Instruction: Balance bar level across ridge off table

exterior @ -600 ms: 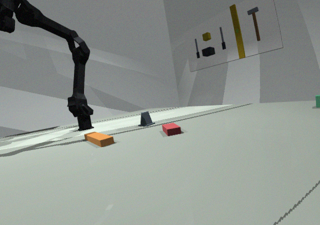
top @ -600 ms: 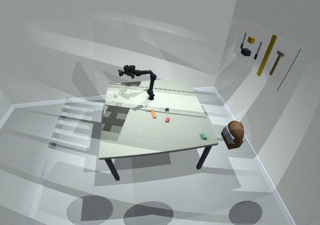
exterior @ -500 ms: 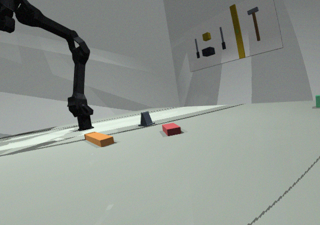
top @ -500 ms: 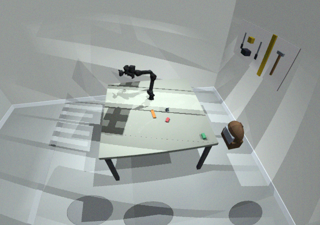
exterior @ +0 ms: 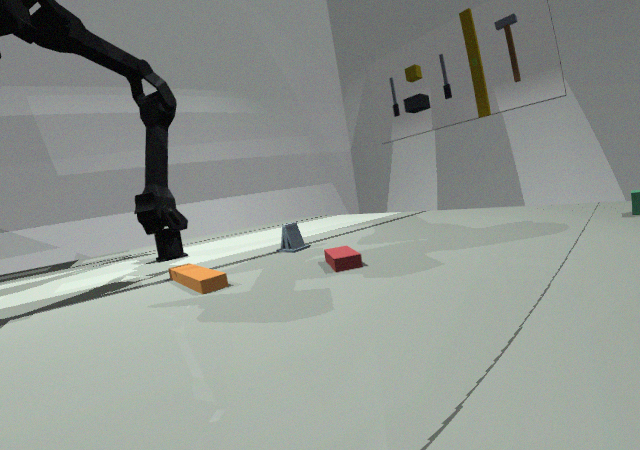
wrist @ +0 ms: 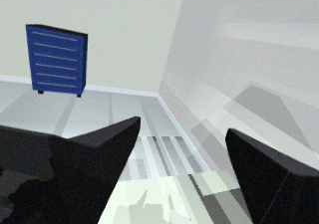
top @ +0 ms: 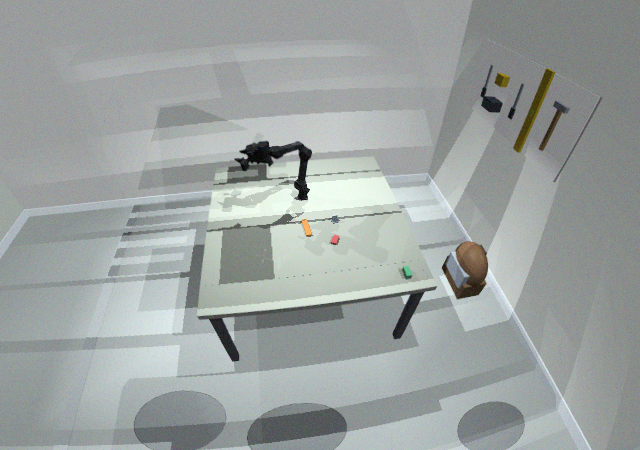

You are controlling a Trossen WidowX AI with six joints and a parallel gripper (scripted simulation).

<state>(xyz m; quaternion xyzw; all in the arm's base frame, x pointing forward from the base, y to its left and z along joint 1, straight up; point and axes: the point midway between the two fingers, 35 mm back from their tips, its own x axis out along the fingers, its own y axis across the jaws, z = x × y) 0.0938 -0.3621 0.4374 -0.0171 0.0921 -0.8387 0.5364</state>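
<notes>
My gripper tip is now 23 cm short of the orange bar, 38 cm to the right of it and 43 cm above it. Also, from my gripper tip: green block 66 cm ahead, 89 cm to the left, 42 cm below; then red block 35 cm ahead, 54 cm to the left, 43 cm below.
</notes>
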